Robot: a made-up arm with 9 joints. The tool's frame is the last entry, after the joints. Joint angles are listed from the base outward.
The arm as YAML. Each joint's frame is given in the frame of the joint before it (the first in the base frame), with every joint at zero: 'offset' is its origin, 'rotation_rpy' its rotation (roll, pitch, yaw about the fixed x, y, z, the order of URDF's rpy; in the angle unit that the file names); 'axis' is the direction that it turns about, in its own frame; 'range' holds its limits. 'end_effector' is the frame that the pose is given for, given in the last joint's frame.
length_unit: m
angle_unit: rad
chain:
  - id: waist
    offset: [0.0, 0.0, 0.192]
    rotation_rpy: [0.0, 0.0, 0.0]
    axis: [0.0, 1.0, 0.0]
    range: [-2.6, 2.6]
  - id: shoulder
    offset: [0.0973, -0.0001, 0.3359]
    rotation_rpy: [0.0, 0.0, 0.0]
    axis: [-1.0, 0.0, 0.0]
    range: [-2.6, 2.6]
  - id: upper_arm
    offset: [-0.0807, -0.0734, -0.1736]
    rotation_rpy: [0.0, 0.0, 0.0]
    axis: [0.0, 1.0, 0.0]
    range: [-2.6, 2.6]
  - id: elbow
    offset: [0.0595, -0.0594, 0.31]
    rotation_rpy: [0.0, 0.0, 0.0]
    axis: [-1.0, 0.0, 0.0]
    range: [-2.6, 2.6]
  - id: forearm
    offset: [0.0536, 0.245, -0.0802]
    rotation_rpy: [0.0, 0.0, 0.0]
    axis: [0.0, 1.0, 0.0]
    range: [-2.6, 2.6]
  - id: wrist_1
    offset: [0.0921, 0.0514, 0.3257]
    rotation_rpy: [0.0, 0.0, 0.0]
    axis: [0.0, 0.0, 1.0]
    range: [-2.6, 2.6]
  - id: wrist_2
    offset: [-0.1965, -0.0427, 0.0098]
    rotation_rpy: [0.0, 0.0, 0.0]
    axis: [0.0, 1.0, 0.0]
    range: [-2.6, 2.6]
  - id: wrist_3
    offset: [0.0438, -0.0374, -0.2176]
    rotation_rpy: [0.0, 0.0, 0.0]
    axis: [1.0, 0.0, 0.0]
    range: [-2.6, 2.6]
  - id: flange
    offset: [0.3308, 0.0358, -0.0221]
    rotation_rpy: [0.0, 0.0, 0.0]
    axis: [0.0, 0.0, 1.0]
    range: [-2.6, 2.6]
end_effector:
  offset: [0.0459, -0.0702, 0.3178]
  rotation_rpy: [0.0, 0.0, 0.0]
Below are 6 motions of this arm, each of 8 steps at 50 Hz.
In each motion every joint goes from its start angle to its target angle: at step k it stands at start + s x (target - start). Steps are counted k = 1, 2, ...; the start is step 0. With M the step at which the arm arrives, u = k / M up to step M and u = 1 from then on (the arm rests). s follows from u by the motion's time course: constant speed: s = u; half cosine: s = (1 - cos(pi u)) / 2; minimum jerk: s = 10 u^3 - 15 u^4 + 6 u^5.
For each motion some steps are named. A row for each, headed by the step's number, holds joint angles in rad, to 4 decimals.
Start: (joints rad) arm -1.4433 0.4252 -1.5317 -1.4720 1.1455 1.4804 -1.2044 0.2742 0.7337
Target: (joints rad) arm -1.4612 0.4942 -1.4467 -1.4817 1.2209 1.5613 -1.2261 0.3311 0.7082
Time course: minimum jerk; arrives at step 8
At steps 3, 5, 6, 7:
3: -1.4482 0.4442 -1.5083 -1.4747 1.1663 1.5027 -1.2104 0.2899 0.7267
5: -1.4563 0.4752 -1.4701 -1.4790 1.2001 1.5390 -1.2201 0.3154 0.7152
6: -1.4593 0.4871 -1.4555 -1.4807 1.2131 1.5529 -1.2239 0.3252 0.7108
7: -1.4609 0.4931 -1.4481 -1.4815 1.2197 1.5600 -1.2258 0.3302 0.7086

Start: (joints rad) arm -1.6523 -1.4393 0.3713 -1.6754 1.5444 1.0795 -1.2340 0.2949 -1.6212
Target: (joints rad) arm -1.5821 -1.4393 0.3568 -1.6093 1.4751 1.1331 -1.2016 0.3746 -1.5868
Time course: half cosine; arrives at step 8
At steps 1, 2, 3, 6, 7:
1: -1.6496 -1.4393 0.3707 -1.6729 1.5418 1.0815 -1.2328 0.2979 -1.6199
2: -1.6420 -1.4393 0.3692 -1.6657 1.5343 1.0873 -1.2293 0.3066 -1.6162
3: -1.6306 -1.4393 0.3668 -1.6550 1.5230 1.0960 -1.2240 0.3195 -1.6106
6: -1.5924 -1.4393 0.3589 -1.6190 1.4852 1.1253 -1.2063 0.3629 -1.5918
7: -1.5848 -1.4393 0.3574 -1.6118 1.4777 1.1311 -1.2028 0.3716 -1.5881

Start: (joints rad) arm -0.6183 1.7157 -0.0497 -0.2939 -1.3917 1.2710 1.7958 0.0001 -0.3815
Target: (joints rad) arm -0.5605 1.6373 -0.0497 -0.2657 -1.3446 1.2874 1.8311 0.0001 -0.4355
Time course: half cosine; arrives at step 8
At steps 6, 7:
6: -0.5690 1.6488 -0.0497 -0.2698 -1.3515 1.2850 1.8259 0.0001 -0.4276
7: -0.5627 1.6403 -0.0497 -0.2668 -1.3464 1.2868 1.8298 0.0001 -0.4334

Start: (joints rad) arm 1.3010 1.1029 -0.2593 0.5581 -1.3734 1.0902 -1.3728 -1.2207 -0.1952
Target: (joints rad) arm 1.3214 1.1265 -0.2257 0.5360 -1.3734 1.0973 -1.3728 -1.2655 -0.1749
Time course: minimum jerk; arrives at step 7
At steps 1, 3, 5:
1: 1.3015 1.1034 -0.2585 0.5576 -1.3734 1.0904 -1.3728 -1.2217 -0.1947
3: 1.3085 1.1116 -0.2469 0.5500 -1.3734 1.0928 -1.3728 -1.2372 -0.1877
5: 1.3184 1.1231 -0.2306 0.5392 -1.3734 1.0963 -1.3728 -1.2590 -0.1778

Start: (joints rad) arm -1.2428 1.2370 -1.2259 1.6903 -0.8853 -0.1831 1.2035 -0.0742 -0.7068
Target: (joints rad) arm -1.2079 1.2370 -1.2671 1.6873 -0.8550 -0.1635 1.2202 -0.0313 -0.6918
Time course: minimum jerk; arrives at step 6
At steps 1, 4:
1: -1.2416 1.2370 -1.2274 1.6902 -0.8842 -0.1824 1.2041 -0.0727 -0.7063
4: -1.2152 1.2370 -1.2585 1.6879 -0.8614 -0.1676 1.2167 -0.0403 -0.6949

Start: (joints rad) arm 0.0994 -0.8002 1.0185 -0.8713 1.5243 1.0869 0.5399 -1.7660 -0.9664
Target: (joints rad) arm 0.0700 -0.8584 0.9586 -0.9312 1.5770 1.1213 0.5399 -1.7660 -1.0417
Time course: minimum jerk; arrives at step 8
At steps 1, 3, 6, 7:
1: 0.0989 -0.8011 1.0175 -0.8723 1.5251 1.0875 0.5399 -1.7660 -0.9676
3: 0.0913 -0.8162 1.0020 -0.8878 1.5388 1.0964 0.5399 -1.7660 -0.9871
6: 0.0730 -0.8524 0.9648 -0.9250 1.5715 1.1177 0.5399 -1.7660 -1.0339
7: 0.0705 -0.8575 0.9596 -0.9302 1.5762 1.1207 0.5399 -1.7660 -1.0405

